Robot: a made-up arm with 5 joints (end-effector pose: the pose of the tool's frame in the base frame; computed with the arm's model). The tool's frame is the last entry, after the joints.
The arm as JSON. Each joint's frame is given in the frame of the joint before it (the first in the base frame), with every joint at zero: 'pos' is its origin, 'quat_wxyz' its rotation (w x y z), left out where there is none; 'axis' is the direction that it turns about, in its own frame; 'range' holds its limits. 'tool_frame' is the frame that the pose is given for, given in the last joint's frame.
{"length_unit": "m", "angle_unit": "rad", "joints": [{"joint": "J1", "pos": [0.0, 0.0, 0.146], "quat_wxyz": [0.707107, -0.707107, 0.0, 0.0], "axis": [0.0, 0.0, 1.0], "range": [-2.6, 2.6]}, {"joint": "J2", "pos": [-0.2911, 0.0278, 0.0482], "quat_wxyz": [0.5, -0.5, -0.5, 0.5], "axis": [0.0, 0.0, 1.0], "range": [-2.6, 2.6]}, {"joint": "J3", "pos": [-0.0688, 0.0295, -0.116], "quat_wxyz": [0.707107, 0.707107, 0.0, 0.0], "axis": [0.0, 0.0, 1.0], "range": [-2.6, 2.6]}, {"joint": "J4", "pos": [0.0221, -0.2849, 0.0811], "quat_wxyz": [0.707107, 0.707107, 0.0, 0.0], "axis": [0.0, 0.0, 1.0], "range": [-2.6, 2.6]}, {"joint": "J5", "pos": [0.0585, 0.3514, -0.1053], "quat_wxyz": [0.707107, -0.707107, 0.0, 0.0], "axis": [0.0, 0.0, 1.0], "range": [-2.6, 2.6]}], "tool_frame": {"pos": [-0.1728, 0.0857, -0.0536], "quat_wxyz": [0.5, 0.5, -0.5, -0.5]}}
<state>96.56 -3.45 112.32 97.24 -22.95</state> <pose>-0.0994 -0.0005 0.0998 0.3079 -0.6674 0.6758 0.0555</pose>
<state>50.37 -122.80 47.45 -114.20 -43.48</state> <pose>-0.2596 0.1925 0.4437 0.3052 -0.1368 0.1913 0.9228</pose>
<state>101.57 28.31 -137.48 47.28 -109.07</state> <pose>-0.1170 0.4228 0.4260 0.5350 -0.7582 -0.2085 0.3087</pose>
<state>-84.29 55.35 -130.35 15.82 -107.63</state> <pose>0.2342 0.4197 0.0166 0.0322 0.3163 -0.5459 0.7751</pose>
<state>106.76 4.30 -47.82 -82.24 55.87</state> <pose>-0.0422 0.2530 -0.0850 -0.6753 0.6104 0.0390 0.4120</pose>
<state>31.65 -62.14 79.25 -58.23 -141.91</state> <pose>-0.5169 0.1753 0.3505 0.5539 -0.4503 0.0048 0.7003</pose>
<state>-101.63 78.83 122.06 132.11 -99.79</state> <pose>0.0144 -0.0718 0.2293 -0.2307 0.3820 0.8396 0.3097</pose>
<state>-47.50 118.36 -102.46 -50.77 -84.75</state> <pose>0.2629 0.1050 0.1097 0.4522 0.3165 -0.6100 0.5685</pose>
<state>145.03 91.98 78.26 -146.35 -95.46</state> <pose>0.3305 0.1005 0.0652 -0.5903 -0.3512 -0.4399 0.5785</pose>
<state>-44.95 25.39 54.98 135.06 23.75</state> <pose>-0.0466 -0.1888 0.1917 0.8554 -0.0169 0.0336 0.5166</pose>
